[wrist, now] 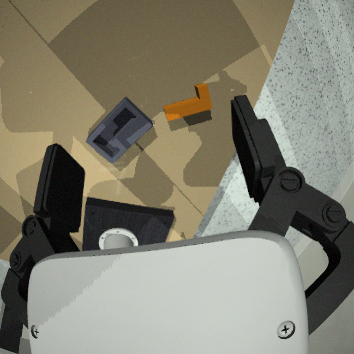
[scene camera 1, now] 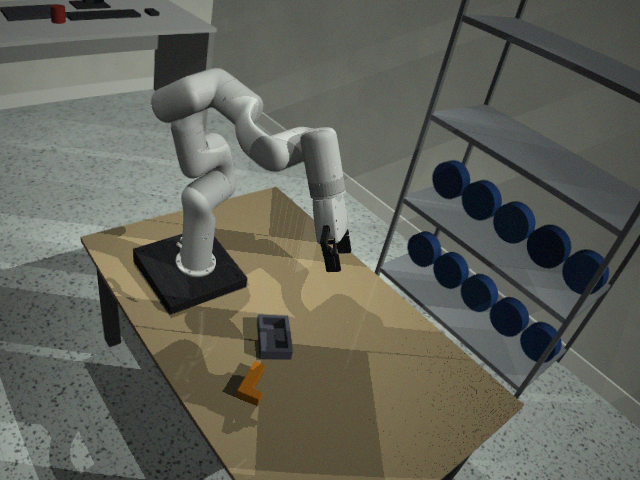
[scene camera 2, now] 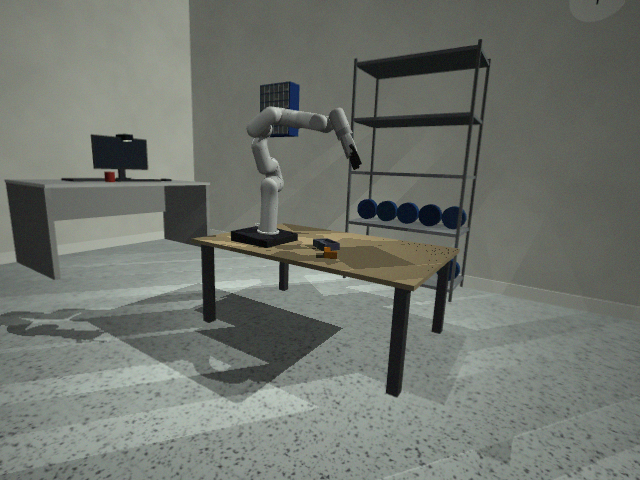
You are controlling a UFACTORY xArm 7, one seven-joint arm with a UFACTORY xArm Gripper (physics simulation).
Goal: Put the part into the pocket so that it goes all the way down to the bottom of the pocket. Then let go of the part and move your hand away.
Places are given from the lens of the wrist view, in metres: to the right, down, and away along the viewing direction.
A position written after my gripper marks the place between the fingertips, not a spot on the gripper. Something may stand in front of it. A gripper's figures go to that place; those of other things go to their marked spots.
my gripper (wrist: 144, 135): -0.02, -0.02, 0.12
orange L-shaped part (wrist: 201, 102): 0.06, -0.17, 0.51
grey pocket block (wrist: 125, 123): -0.12, -0.12, 0.53
